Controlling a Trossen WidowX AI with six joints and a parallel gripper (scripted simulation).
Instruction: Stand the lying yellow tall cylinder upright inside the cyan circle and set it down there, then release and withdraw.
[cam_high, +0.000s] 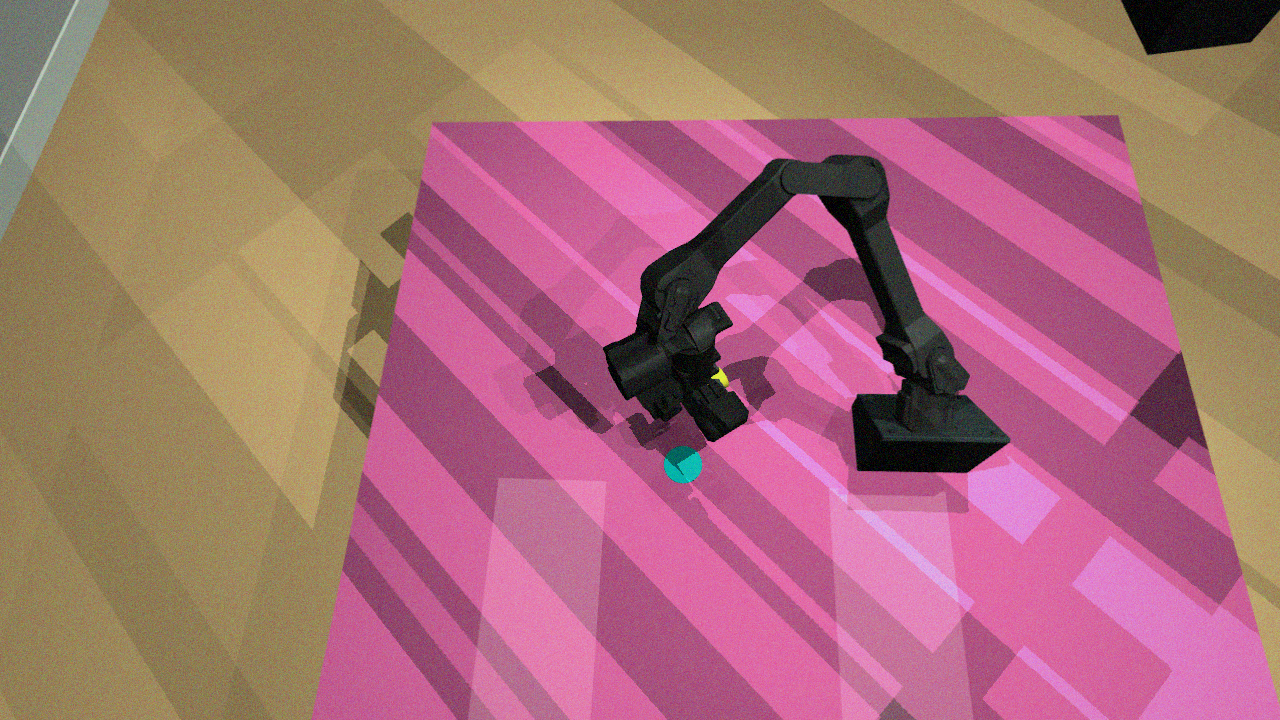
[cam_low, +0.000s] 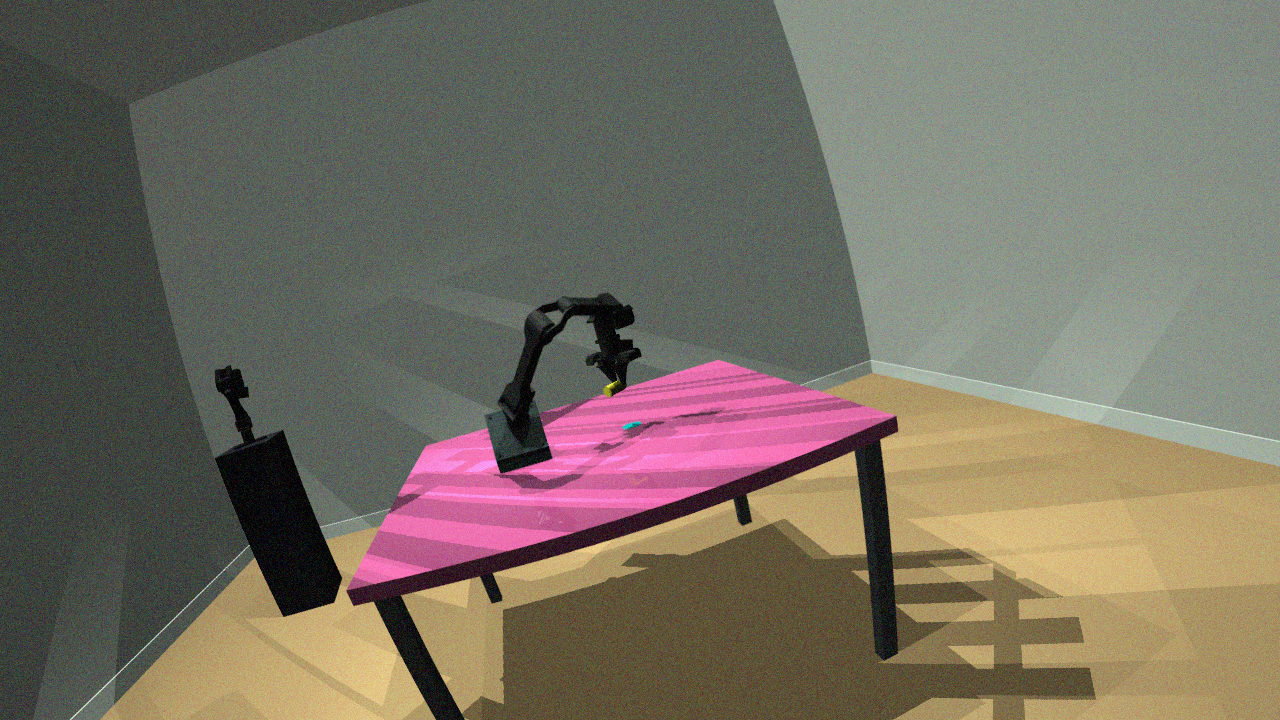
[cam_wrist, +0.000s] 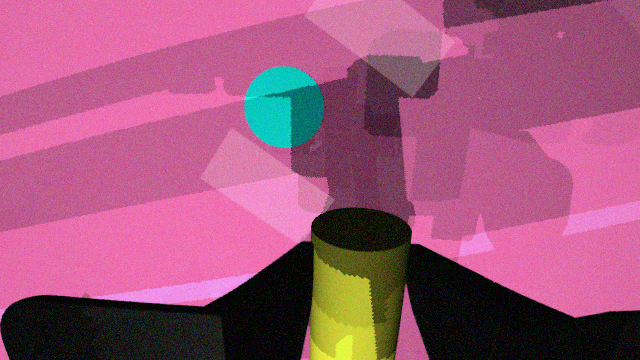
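Now: the yellow tall cylinder 2 cm behind my gripper tip and 1 cm to the right of it. Round my gripper tip: cyan circle 15 cm below, 6 cm to the left, 2 cm ahead.
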